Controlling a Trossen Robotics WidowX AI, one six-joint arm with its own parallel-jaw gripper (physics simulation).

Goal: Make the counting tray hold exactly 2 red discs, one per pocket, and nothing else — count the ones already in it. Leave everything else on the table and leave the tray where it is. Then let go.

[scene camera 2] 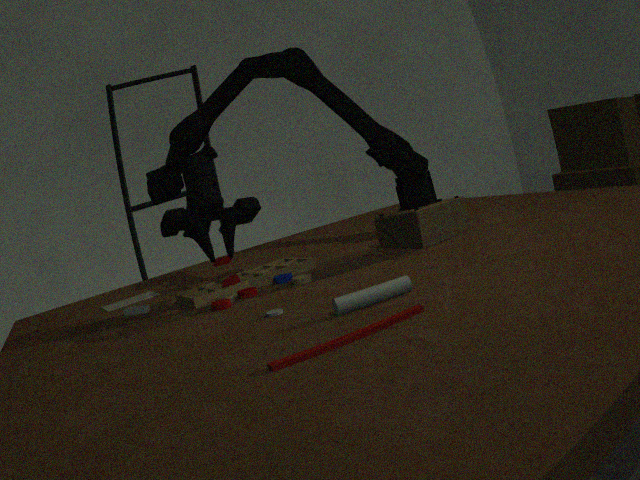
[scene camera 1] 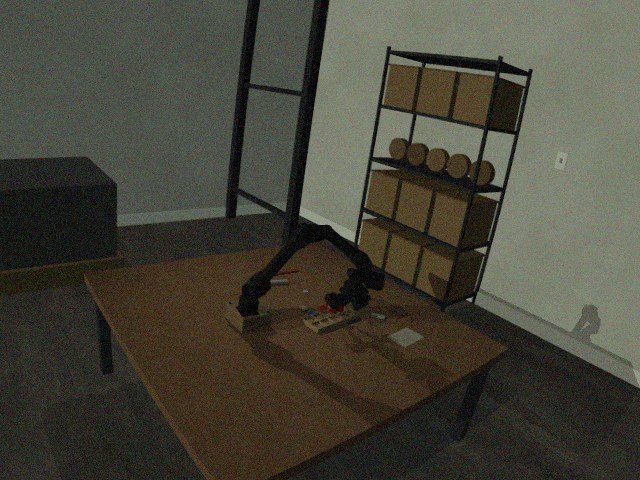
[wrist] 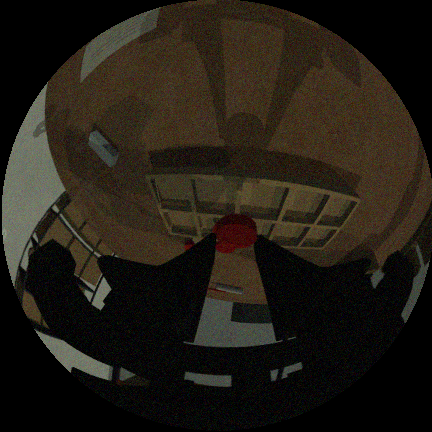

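My gripper [scene camera 2: 223, 257] [wrist: 234, 238] is shut on a red disc [scene camera 2: 222, 261] [wrist: 235, 230] and holds it above the counting tray [scene camera 1: 323, 328] [scene camera 2: 209, 297] [wrist: 284, 206]. The tray is pale wood with two rows of pockets. One red disc [scene camera 2: 231, 279] shows in the tray in the scene camera 2 view; the held disc covers part of the near row in the wrist view. Two more red discs [scene camera 2: 221, 304] [scene camera 2: 247, 292] lie on the table beside the tray. A blue disc [scene camera 1: 312, 313] [scene camera 2: 282, 279] and a beige disc [scene camera 2: 301, 279] lie beside it too.
A white cylinder [scene camera 1: 279, 282] [scene camera 2: 372, 295], a red rod [scene camera 2: 346, 338] and a small white disc [scene camera 2: 273, 312] lie on the table. A grey block [scene camera 1: 378, 316] [scene camera 2: 136, 310] [wrist: 103, 148] and a pale sheet [scene camera 1: 406, 336] [wrist: 117, 40] lie beyond the tray's end.
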